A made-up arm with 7 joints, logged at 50 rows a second.
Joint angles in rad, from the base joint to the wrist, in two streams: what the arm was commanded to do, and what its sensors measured. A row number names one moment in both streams.
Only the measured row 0 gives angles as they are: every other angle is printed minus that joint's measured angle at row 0.
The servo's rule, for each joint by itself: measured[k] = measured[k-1] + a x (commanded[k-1-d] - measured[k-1]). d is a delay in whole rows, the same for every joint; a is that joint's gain. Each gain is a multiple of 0.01, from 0.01 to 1. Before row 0 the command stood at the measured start. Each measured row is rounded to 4 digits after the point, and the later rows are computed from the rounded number. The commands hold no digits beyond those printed.
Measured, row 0:
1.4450, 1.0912, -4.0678, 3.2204, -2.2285, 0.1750, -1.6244
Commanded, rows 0 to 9:
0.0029, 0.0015, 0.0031, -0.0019, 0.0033, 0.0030, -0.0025
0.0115, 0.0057, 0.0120, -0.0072, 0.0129, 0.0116, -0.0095
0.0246, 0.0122, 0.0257, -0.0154, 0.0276, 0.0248, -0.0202
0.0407, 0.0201, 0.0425, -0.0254, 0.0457, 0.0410, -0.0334
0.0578, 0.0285, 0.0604, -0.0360, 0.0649, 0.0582, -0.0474
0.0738, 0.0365, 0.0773, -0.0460, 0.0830, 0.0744, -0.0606
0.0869, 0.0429, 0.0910, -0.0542, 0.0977, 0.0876, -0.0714
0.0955, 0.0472, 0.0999, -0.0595, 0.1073, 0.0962, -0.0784
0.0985, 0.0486, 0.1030, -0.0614, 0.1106, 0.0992, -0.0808
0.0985, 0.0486, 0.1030, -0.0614, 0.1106, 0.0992, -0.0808
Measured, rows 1 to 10:
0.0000, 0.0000, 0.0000, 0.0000, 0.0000, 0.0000, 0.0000
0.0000, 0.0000, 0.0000, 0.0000, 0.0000, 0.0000, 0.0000
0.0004, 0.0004, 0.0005, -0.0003, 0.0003, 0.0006, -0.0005
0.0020, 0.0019, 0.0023, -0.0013, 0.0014, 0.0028, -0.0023
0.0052, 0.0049, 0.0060, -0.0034, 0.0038, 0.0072, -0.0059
0.0102, 0.0093, 0.0118, -0.0067, 0.0076, 0.0140, -0.0114
0.0169, 0.0149, 0.0196, -0.0111, 0.0128, 0.0228, -0.0186
0.0249, 0.0212, 0.0288, -0.0163, 0.0191, 0.0331, -0.0270
0.0336, 0.0275, 0.0388, -0.0220, 0.0262, 0.0440, -0.0359
0.0423, 0.0332, 0.0486, -0.0276, 0.0335, 0.0544, -0.0444
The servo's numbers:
d 2
a 0.14 0.29 0.16 0.15 0.09 0.20 0.20

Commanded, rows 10 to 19:
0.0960, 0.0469, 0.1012, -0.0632, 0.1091, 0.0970, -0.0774
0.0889, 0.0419, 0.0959, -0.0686, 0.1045, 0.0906, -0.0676
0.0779, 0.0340, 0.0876, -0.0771, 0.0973, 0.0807, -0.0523
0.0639, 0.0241, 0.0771, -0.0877, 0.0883, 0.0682, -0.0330
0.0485, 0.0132, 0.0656, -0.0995, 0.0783, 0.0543, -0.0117
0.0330, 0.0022, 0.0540, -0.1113, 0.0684, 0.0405, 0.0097
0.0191, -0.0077, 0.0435, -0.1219, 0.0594, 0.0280, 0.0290
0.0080, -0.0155, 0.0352, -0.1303, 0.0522, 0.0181, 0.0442
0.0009, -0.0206, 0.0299, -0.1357, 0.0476, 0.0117, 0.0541
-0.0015, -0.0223, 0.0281, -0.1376, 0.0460, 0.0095, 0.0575
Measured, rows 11 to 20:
0.0502, 0.0377, 0.0573, -0.0327, 0.0404, 0.0634, -0.0517
0.0570, 0.0409, 0.0646, -0.0370, 0.0467, 0.0706, -0.0575
0.0625, 0.0426, 0.0705, -0.0409, 0.0523, 0.0759, -0.0615
0.0662, 0.0424, 0.0746, -0.0451, 0.0570, 0.0788, -0.0627
0.0678, 0.0400, 0.0767, -0.0499, 0.0606, 0.0792, -0.0606
0.0673, 0.0354, 0.0768, -0.0556, 0.0631, 0.0770, -0.0551
0.0647, 0.0290, 0.0750, -0.0622, 0.0645, 0.0725, -0.0464
0.0603, 0.0212, 0.0716, -0.0696, 0.0649, 0.0661, -0.0352
0.0545, 0.0128, 0.0671, -0.0774, 0.0644, 0.0585, -0.0224
0.0480, 0.0046, 0.0620, -0.0853, 0.0633, 0.0504, -0.0091

